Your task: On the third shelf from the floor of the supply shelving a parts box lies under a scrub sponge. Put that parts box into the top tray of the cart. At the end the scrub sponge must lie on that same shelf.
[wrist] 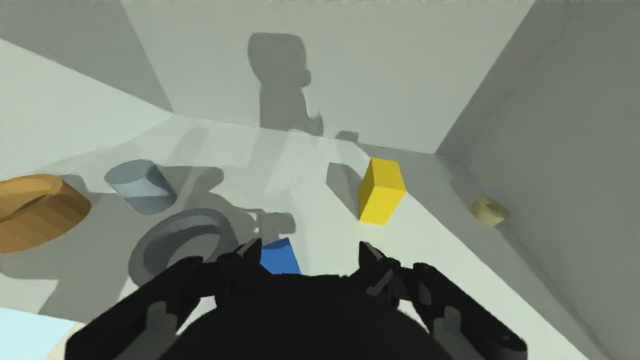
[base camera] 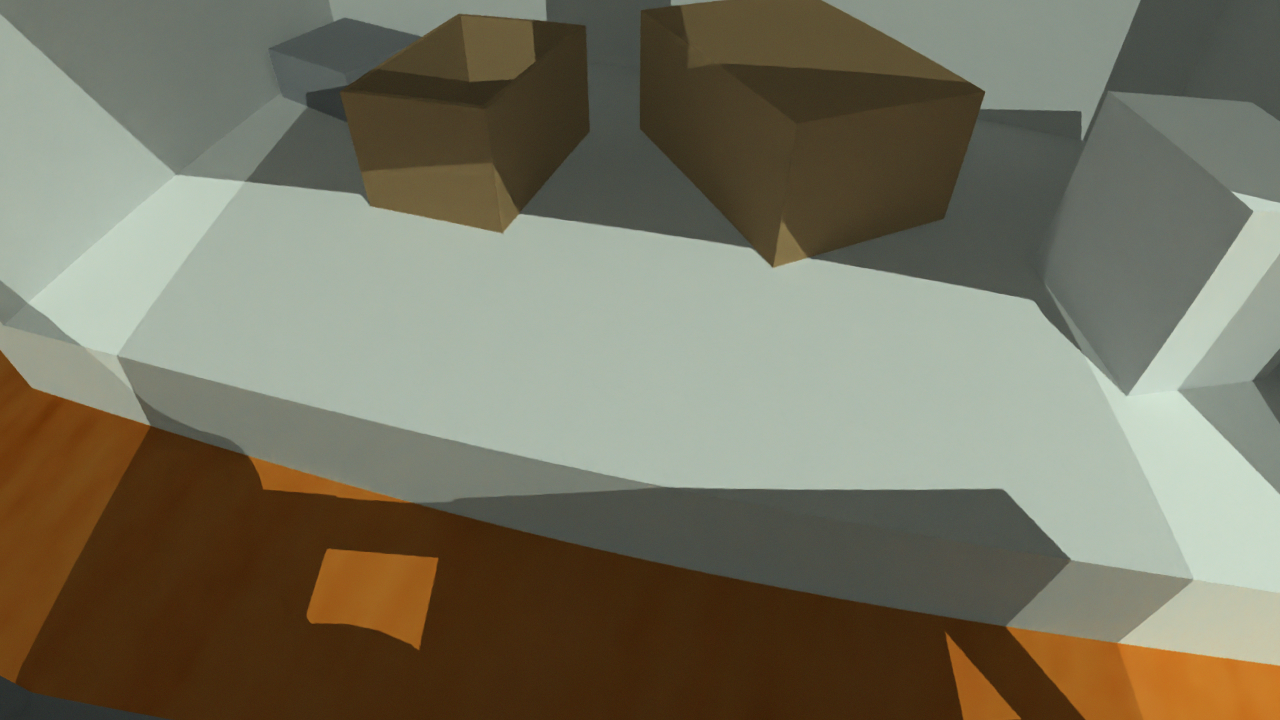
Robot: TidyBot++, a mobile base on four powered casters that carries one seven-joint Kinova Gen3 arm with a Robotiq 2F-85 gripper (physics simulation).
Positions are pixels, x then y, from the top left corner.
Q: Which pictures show the beige disc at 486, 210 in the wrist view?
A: The wrist view only.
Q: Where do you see a supply shelving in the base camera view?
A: At 914, 421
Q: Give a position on a yellow scrub sponge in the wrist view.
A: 382, 188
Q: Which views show my gripper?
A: The wrist view only.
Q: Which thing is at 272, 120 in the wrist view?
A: A supply shelving.
